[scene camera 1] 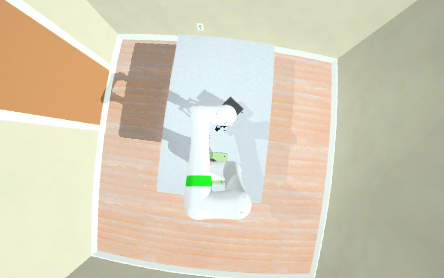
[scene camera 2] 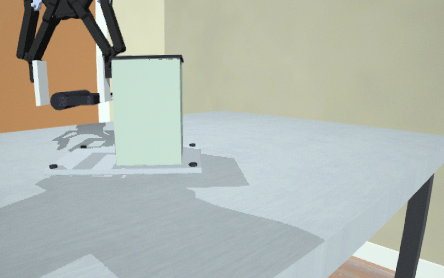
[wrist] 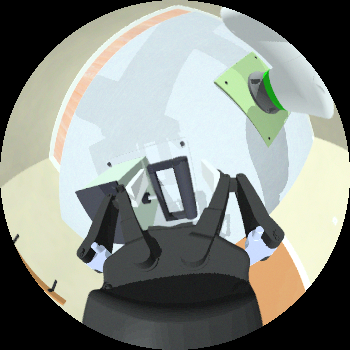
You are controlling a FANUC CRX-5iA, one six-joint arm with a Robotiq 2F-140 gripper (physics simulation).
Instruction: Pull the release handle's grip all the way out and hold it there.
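Observation:
The release handle (scene camera 2: 75,99) (wrist: 185,187) is a dark rectangular loop with a thick round grip bar, standing out from the side of a pale green box (scene camera 2: 147,112) (wrist: 112,176) with a dark top. My gripper (scene camera 1: 220,128) (scene camera 2: 73,100) (wrist: 173,171) is open, and its light pads stand on either side of the handle. One pad is between the loop and the box; the other is beyond the grip bar, with a gap to it in the wrist view. Nothing is held. The inner pad partly hides the handle's joint with the box.
The box stands on a pale bolted plate (scene camera 2: 125,170) on the grey table (scene camera 1: 225,65) (scene camera 2: 300,150). The white arm (scene camera 1: 200,145) reaches over the table from its green mounting plate (scene camera 1: 218,156) (wrist: 240,75). Walls surround the table.

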